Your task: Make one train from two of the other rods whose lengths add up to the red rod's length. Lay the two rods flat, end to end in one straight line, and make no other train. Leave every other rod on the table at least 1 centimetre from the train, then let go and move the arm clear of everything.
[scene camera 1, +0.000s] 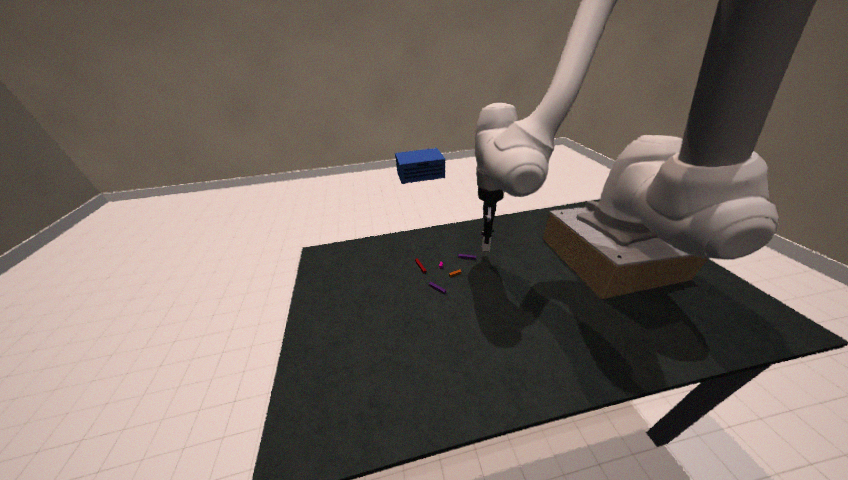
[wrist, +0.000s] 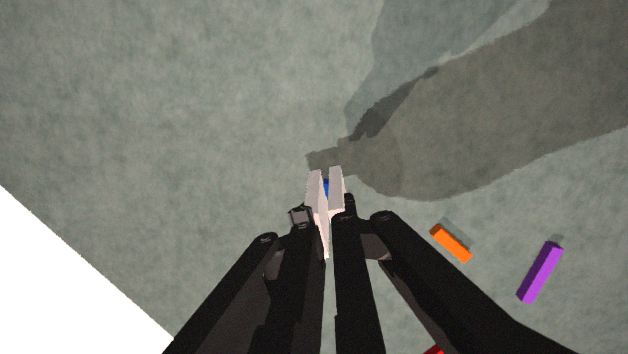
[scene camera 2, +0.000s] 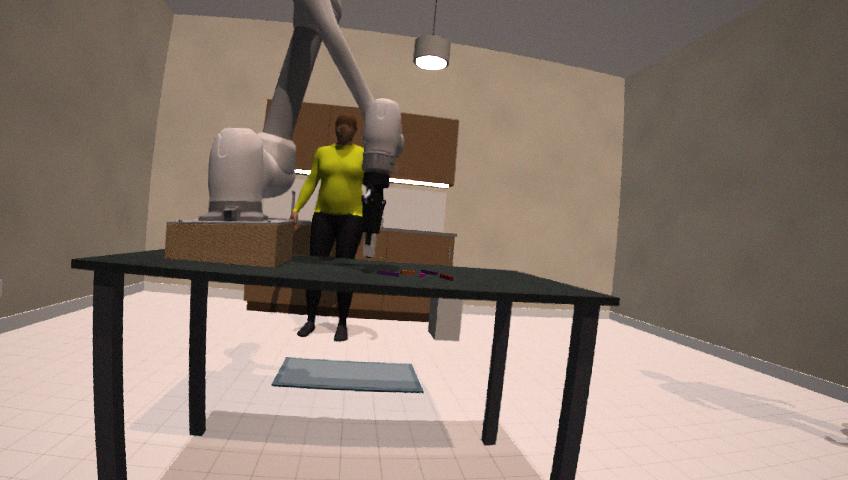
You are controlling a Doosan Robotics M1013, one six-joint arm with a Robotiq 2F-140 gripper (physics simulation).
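Pixels of known places: gripper, between the fingertips: (scene camera 1: 485, 249) (wrist: 328, 185) (scene camera 2: 368, 256); arm's base, origin of its link: (scene camera 1: 618, 226) (scene camera 2: 235, 220).
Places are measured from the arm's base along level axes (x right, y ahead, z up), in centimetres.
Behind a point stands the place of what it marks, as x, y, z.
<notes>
My gripper (scene camera 1: 486, 248) @[13.2, 39.1, -6.9] (scene camera 2: 369, 246) @[13.2, 39.1, -6.9] (wrist: 328, 185) @[13.2, 39.1, -6.9] is shut on a small blue rod (wrist: 326, 187) @[13.2, 38.9, -6.4], which shows between the pale fingertips. It points down above the table, beside the rod group. A purple rod (scene camera 1: 467, 256) @[16.0, 44.4, -10.6] (scene camera 2: 387, 273) @[16.8, 44.2, -11.1] lies nearest the gripper. An orange rod (scene camera 1: 455, 273) @[10.0, 51.7, -10.8] (scene camera 2: 407, 272) @[10.9, 51.3, -11.1] (wrist: 451, 243) @[10.2, 51.3, -10.6] lies beyond it, and a second purple rod (scene camera 1: 437, 287) @[6.2, 59.5, -10.6] (scene camera 2: 429, 272) @[7.2, 59.3, -11.0] (wrist: 540, 272) @[6.4, 59.0, -10.6] lies farther off. A short magenta rod (scene camera 1: 440, 265) @[15.2, 54.9, -10.6] (scene camera 2: 421, 274) @[16.7, 54.0, -10.8] lies between the red and orange rods. The red rod (scene camera 1: 420, 265) @[17.8, 61.1, -10.6] (scene camera 2: 446, 277) @[19.3, 60.6, -11.0] (wrist: 434, 350) @[19.0, 60.6, -11.1] is partly visible in the wrist view.
The dark table (scene camera 1: 357, 368) @[-10.2, 86.9, -11.6] (scene camera 2: 511, 285) @[26.8, 77.3, -11.6] carries the arm's brown base block (scene camera 1: 580, 261) @[-3.6, 15.8, -6.6] (scene camera 2: 229, 243) @[14.0, 1.1, -6.1]. A blue box (scene camera 1: 420, 166) is on the floor beyond the table. A person in yellow (scene camera 2: 339, 178) stands behind the table in scene camera 2.
</notes>
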